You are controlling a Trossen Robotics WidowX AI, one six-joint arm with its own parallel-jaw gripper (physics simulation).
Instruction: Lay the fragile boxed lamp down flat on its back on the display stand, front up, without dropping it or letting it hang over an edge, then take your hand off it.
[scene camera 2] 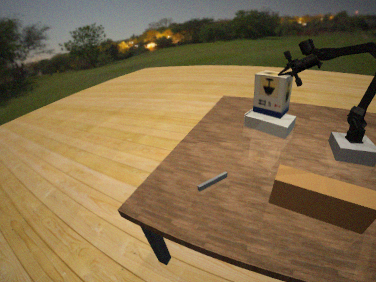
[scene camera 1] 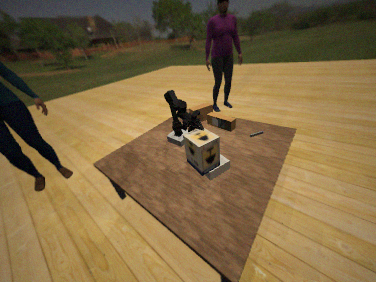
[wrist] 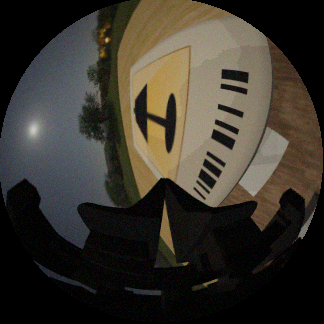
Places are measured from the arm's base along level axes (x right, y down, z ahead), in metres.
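Where they show: gripper, fingertip midpoint: (scene camera 2: 277, 75) (scene camera 1: 203, 129) (wrist: 164, 181); arm's base, link origin: (scene camera 2: 353, 140) (scene camera 1: 178, 134).
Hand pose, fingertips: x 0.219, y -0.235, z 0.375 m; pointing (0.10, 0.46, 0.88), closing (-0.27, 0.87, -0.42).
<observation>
Each offset is from my fingertips to the top centre of the thing. Level surfaces: height alone.
The boxed lamp (scene camera 1: 202, 152) (scene camera 2: 270, 95) (wrist: 205, 65), a white carton with lamp pictures and a dark blue bottom band, stands upright on the display stand (scene camera 1: 223, 167) (scene camera 2: 266, 126) (wrist: 266, 162), a low pale slab. In scene camera 1 the stand shows past one side of the box; the box hides the rest, so how it sits at the far edges cannot be told. My gripper (scene camera 1: 200, 129) (scene camera 2: 280, 74) (wrist: 164, 181) is shut and empty, its tips at the upper edge of the box on the arm's side. Whether they touch it is unclear.
Brown boxes @(dx -0.588, dy +0.191, dz -0.092 m) (scene camera 1: 221, 121) (scene camera 2: 325, 197) lie on the table @(dy +0.301 m) (scene camera 1: 150, 165) (scene camera 2: 240, 210) near the arm's base (scene camera 1: 176, 138) (scene camera 2: 352, 149). A thin grey bar @(dx -0.517, dy +0.279, dz +0.266 m) (scene camera 1: 256, 133) (scene camera 2: 212, 181) lies near one table edge. Two people stand beyond the table in scene camera 1.
</observation>
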